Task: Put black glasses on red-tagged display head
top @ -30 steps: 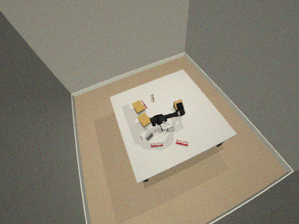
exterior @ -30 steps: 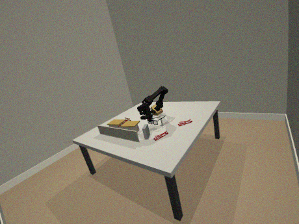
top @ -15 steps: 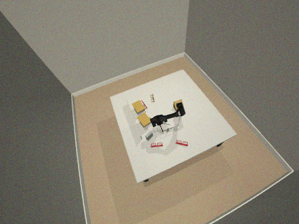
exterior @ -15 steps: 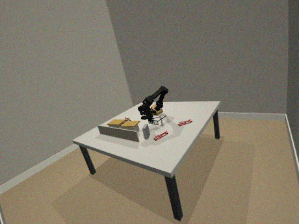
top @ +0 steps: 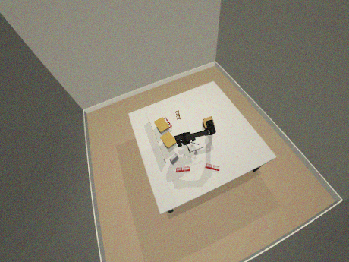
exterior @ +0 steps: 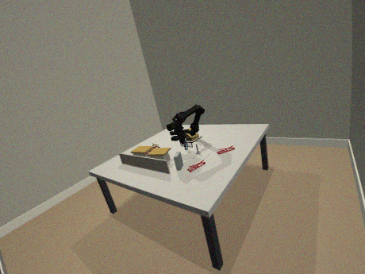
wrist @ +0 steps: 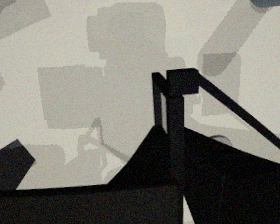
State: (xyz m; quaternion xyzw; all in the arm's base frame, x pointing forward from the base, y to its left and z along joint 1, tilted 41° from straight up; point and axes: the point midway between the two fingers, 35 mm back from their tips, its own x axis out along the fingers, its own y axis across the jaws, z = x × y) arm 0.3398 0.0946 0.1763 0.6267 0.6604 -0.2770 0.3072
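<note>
Now: gripper tip 80 mm to the right of the upright post, 80 mm past it and 80 mm above it. Round my gripper tip: grey block 170 mm ahead, 90 mm to the left, 50 mm below; then pale blue piece 110 mm behind, 80 mm to the right, 60 mm below; then long base 290 mm ahead, 220 mm to the right, 50 mm below.
</note>
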